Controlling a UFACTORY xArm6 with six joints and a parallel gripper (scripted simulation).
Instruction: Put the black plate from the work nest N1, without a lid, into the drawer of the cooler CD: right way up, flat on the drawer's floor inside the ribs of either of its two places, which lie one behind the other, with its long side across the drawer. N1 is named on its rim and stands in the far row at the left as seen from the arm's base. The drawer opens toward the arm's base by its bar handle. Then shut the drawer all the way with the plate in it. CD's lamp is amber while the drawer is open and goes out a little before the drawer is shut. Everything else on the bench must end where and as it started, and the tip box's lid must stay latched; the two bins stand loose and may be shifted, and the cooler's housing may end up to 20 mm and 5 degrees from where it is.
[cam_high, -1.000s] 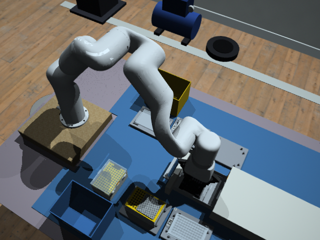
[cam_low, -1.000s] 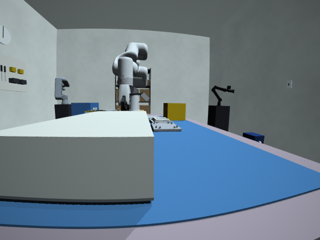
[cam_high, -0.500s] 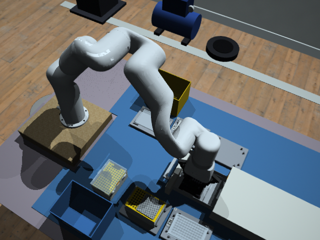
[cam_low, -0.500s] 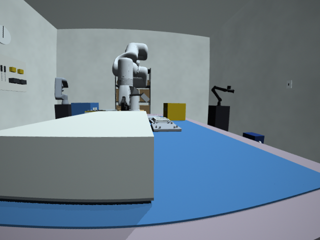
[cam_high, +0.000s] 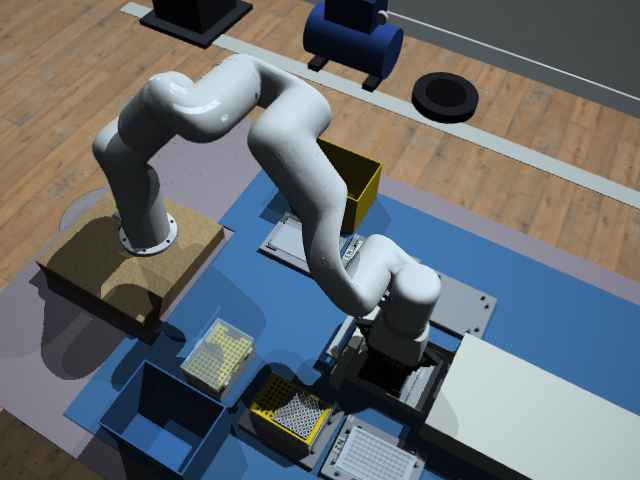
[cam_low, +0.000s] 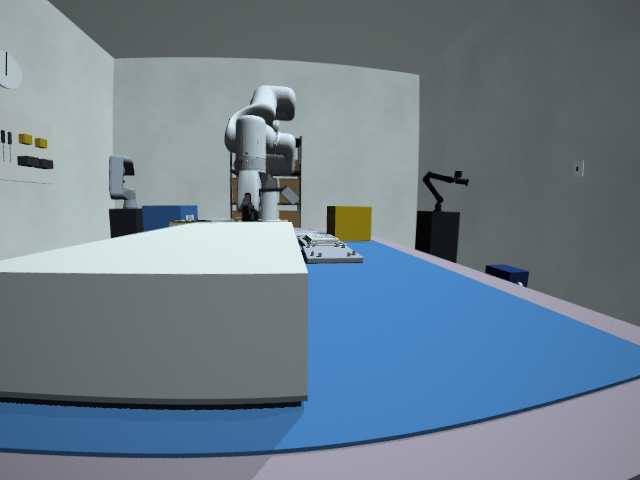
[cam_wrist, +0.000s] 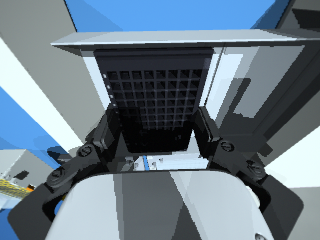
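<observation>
Now: the black plate 10 mm below my hand. Round my hand: cooler drawer 30 mm ahead, 20 mm below; then grey nest 60 mm ahead, 190 mm to the left, 40 mm below; then white plate 60 mm ahead, 190 mm to the right, 30 mm below.
</observation>
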